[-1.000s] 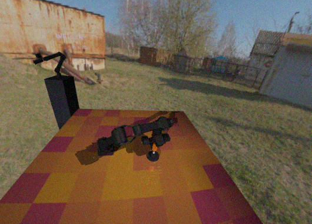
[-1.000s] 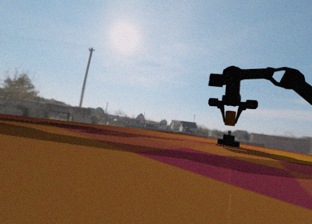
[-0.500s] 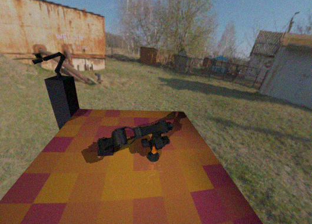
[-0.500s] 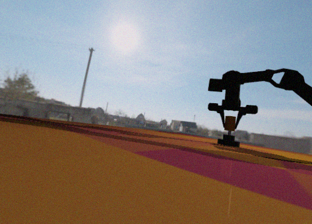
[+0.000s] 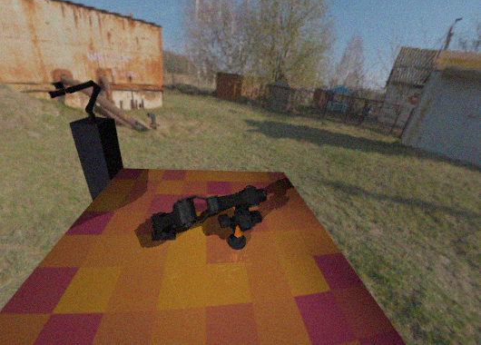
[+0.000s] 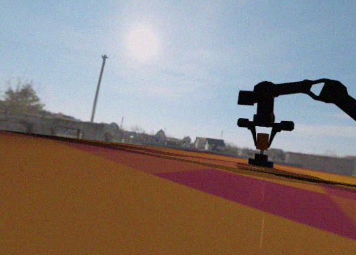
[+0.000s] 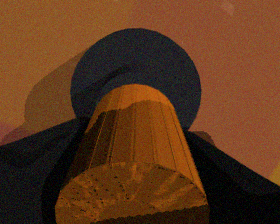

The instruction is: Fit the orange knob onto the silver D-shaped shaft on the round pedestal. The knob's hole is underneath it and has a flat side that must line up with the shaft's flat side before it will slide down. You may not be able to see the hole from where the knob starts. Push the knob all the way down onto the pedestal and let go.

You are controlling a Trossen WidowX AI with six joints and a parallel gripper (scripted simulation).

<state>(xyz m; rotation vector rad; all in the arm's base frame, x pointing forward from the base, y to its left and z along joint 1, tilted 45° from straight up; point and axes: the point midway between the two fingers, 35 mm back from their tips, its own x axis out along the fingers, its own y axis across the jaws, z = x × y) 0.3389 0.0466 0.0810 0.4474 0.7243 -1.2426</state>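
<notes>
Now: gripper tip 4 cm above the round dark pedestal. The rest, counted from my gripper tip: orange knob (3 cm above).
</notes>
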